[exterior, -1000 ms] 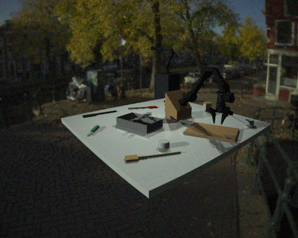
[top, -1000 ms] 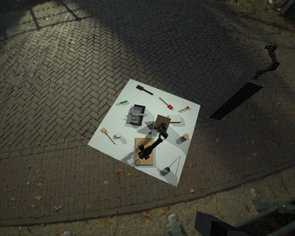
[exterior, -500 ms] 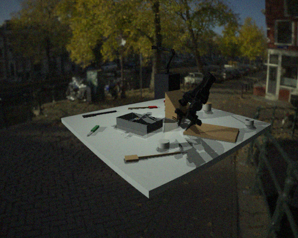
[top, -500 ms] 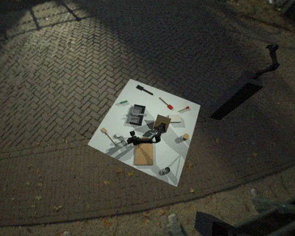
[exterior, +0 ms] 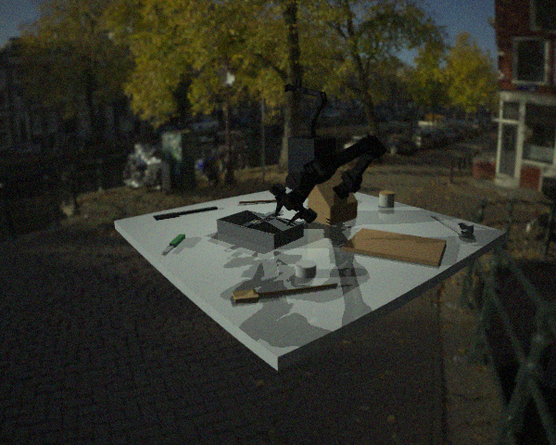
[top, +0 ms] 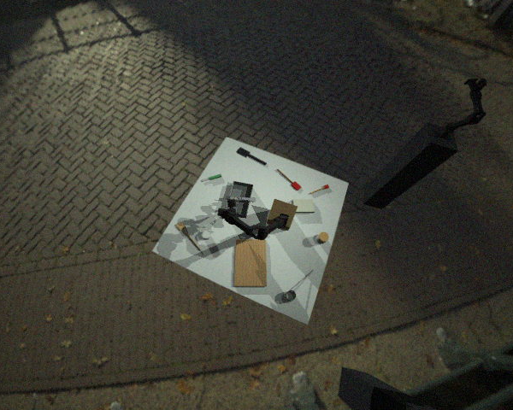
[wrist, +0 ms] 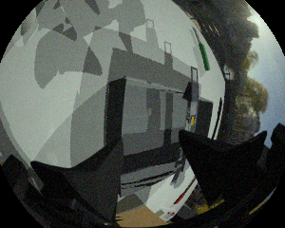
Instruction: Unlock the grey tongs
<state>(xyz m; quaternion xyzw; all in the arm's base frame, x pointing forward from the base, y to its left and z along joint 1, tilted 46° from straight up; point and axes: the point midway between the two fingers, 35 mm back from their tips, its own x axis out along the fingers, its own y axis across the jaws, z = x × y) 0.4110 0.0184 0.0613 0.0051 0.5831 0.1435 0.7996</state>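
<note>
The yellow mark is 20 mm ahead of my gripper tip, 120 mm to the right of it and 20 mm below it. Also, from my gripper tip: roasting tin (20 mm behind, 140 mm to the right, 60 mm below); then green-handled tool (300 mm ahead, 280 mm to the right, 80 mm below); then wooden board (260 mm behind, 350 mm to the left, 80 mm below).
</note>
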